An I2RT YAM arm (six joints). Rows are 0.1 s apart.
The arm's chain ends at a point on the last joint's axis. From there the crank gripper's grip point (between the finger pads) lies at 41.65 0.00 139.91 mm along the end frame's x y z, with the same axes.
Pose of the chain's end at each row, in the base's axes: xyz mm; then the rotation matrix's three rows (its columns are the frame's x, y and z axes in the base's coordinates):
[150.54 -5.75 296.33], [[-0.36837 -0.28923 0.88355], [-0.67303 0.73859 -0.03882], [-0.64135 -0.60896 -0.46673]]
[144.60 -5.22 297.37], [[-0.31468 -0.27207 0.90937], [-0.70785 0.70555 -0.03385], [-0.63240 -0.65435 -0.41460]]
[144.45 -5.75 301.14], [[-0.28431 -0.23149 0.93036], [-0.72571 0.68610 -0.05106], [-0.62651 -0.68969 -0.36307]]
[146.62 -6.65 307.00], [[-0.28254 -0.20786 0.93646], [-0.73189 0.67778 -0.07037], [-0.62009 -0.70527 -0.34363]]
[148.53 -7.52 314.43], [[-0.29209 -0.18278 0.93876], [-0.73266 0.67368 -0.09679], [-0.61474 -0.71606 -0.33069]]
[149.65 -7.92 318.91], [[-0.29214 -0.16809 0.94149], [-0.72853 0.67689 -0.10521], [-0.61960 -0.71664 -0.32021]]
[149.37 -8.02 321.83], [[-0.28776 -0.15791 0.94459], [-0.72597 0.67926 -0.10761], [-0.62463 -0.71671 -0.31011]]
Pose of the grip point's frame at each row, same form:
[258.81 -39.21 204.32], [[-0.36837 -0.28923 0.88355], [-0.67303 0.73859 -0.03882], [-0.64135 -0.60896 -0.46673]]
[258.72 -39.44 213.02], [[-0.31468 -0.27207 0.90937], [-0.70785 0.70555 -0.03385], [-0.63240 -0.65435 -0.41460]]
[262.78 -43.12 224.25], [[-0.28431 -0.23149 0.93036], [-0.72571 0.68610 -0.05106], [-0.62651 -0.68969 -0.36307]]
[265.87 -46.98 233.10], [[-0.28254 -0.20786 0.93646], [-0.73189 0.67778 -0.07037], [-0.62009 -0.70527 -0.34363]]
[267.71 -51.58 242.56], [[-0.29209 -0.18278 0.93876], [-0.73266 0.67368 -0.09679], [-0.61474 -0.71606 -0.33069]]
[269.21 -52.98 248.30], [[-0.29214 -0.16809 0.94149], [-0.72853 0.67689 -0.10521], [-0.61960 -0.71664 -0.32021]]
[269.54 -53.31 252.43], [[-0.28776 -0.15791 0.94459], [-0.72597 0.67926 -0.10761], [-0.62463 -0.71671 -0.31011]]

